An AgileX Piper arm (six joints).
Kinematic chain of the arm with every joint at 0, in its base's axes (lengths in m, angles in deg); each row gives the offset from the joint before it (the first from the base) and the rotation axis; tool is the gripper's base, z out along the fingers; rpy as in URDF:
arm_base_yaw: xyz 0 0 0.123 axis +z
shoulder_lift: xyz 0 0 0 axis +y
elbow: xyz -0.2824 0 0.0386 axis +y
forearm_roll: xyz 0.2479 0 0.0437 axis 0.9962 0 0.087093
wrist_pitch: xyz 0 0 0 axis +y
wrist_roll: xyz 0.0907 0 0.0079 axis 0.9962 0 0.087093
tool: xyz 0 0 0 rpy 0 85 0
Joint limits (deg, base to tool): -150..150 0..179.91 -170..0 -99.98..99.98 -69.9..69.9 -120..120
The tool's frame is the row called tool.
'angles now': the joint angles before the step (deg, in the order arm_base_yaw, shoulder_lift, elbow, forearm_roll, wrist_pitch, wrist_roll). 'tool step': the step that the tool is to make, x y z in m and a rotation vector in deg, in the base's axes. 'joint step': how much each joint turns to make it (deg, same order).
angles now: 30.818 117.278 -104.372 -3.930 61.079 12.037
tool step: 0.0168 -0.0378 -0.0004 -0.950 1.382 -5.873
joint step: -5.214 -0.005 -0.105 -0.384 1.820 0.622
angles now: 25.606 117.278 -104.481 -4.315 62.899 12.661
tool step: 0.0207 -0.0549 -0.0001 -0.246 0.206 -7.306
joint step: -7.544 0.000 -0.008 -0.062 0.273 -0.266
